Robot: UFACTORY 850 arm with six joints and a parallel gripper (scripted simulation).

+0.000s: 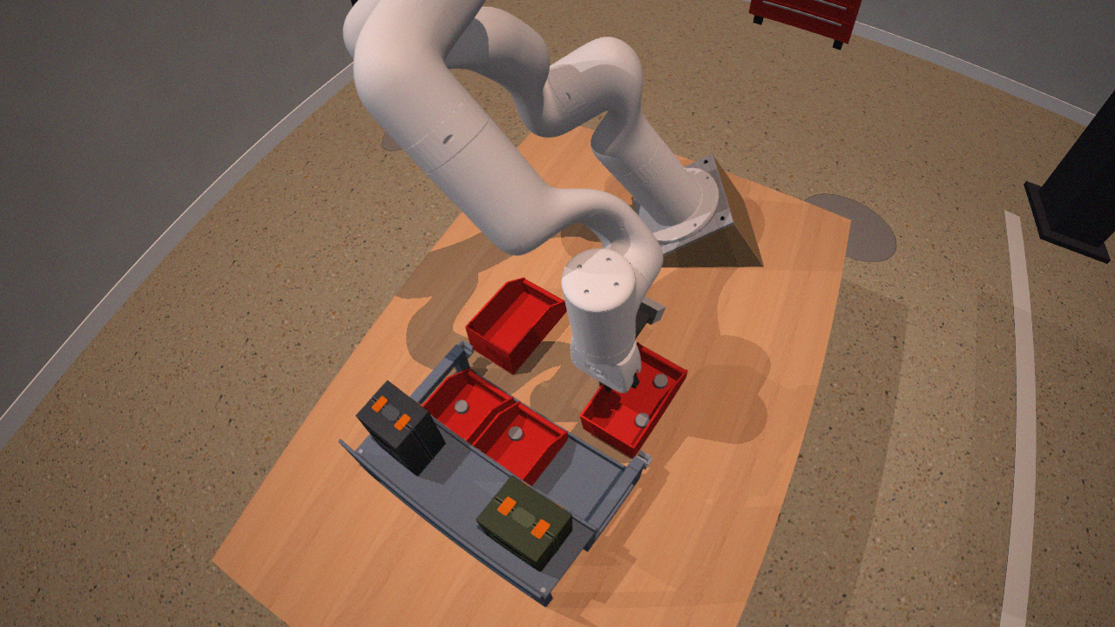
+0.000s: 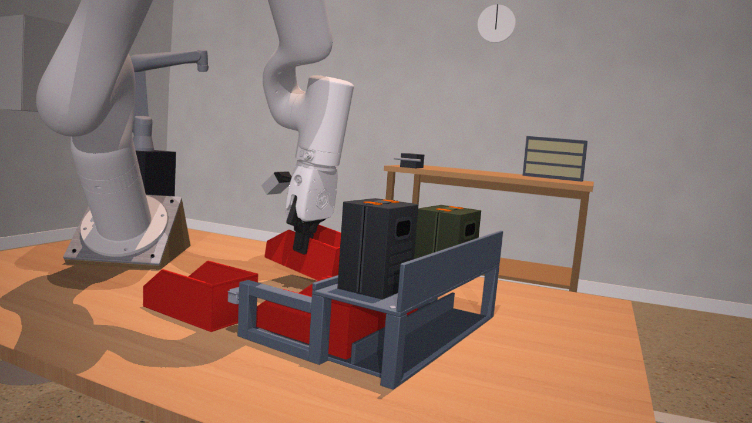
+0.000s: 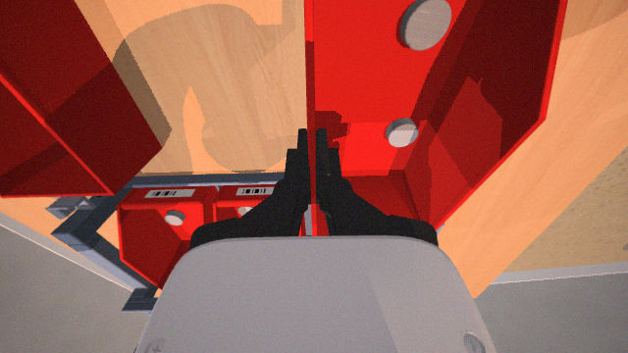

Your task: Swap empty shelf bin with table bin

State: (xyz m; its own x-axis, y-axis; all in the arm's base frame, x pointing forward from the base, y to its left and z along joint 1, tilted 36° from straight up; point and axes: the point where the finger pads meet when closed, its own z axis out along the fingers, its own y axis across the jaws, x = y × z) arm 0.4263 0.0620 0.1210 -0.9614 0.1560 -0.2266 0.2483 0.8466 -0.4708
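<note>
The shelf front lip lies 70 mm ahead of my hand, 90 mm to the right of it and 90 mm below it. Also, from my hand: grey back panel (320 mm ahead, 150 mm to the right, 30 mm above); black case (220 mm ahead, 250 mm to the right, 60 mm above); green case (280 mm ahead, 30 mm to the right, 50 mm above).
</note>
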